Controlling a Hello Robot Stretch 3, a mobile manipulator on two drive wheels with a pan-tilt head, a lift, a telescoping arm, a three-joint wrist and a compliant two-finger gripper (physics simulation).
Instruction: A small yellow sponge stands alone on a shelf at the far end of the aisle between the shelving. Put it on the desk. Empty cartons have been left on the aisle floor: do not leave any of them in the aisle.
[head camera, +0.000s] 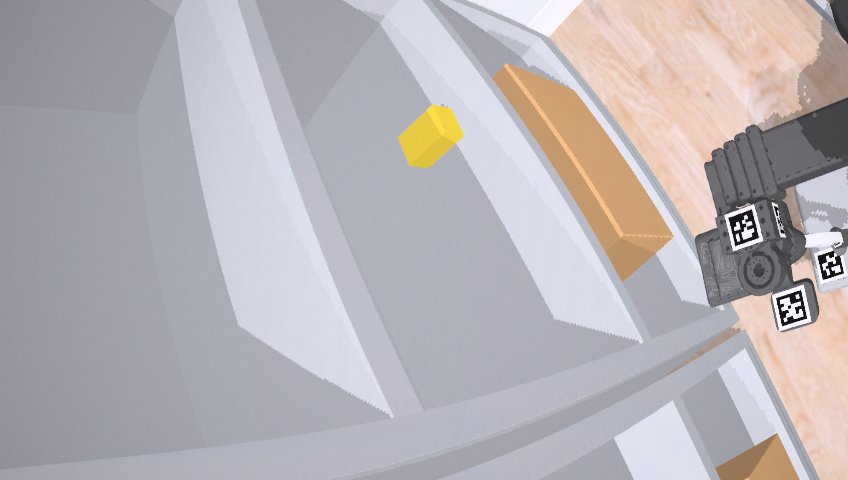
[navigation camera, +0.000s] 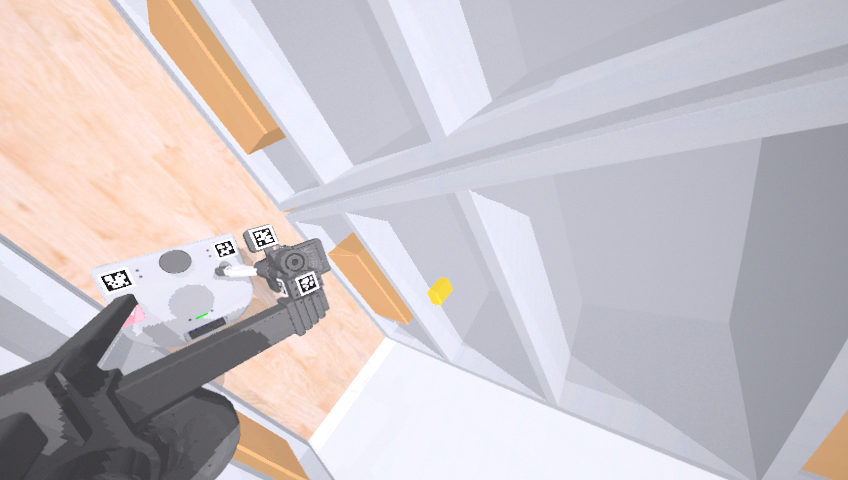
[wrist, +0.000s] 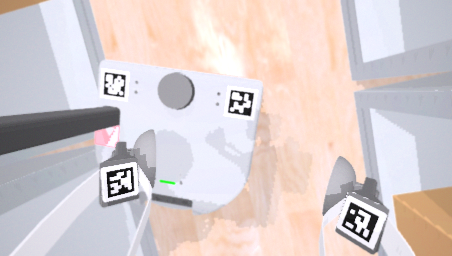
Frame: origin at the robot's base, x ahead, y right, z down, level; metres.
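Seen in the pictures: gripper, fingertip midpoint: (navigation camera: 252, 258) (wrist: 240, 162); robot's base, link origin: (navigation camera: 176, 260) (wrist: 194, 92).
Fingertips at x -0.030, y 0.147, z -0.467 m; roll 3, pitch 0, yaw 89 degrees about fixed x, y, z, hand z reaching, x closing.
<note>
Pixels of each thing's top centre, then the offset from my fingertips to it.
- small yellow sponge, top centre: (head camera: 420, 135) (navigation camera: 444, 291) dx -0.371, dy +0.569, dz -0.112 m
- carton, top centre: (navigation camera: 257, 49) dx +0.610, dy +0.235, dz +0.120 m
The small yellow sponge (head camera: 429, 136) (navigation camera: 440, 291) lies on a grey shelf board of the shelving, one level above an orange-brown carton. My gripper (wrist: 240, 162) is open, its two fingertips wide apart with nothing between them. In the wrist view it points down, with the robot's own base and the wooden floor below it. The gripper is outside the shelving on the aisle side, apart from the sponge; its fingertips are hidden in the head and navigation views. The desk does not show in these views, and no carton shows on the visible stretches of aisle floor.
Cartons (head camera: 595, 172) (navigation camera: 368, 279) (wrist: 425, 220) sit in the low shelf compartments. Another carton (navigation camera: 208, 71) is in the neighbouring unit. The robot's base (navigation camera: 178, 297) (wrist: 210, 160) stands on the wooden aisle floor between shelving on both sides. A white wall (navigation camera: 452, 410) closes the aisle end.
</note>
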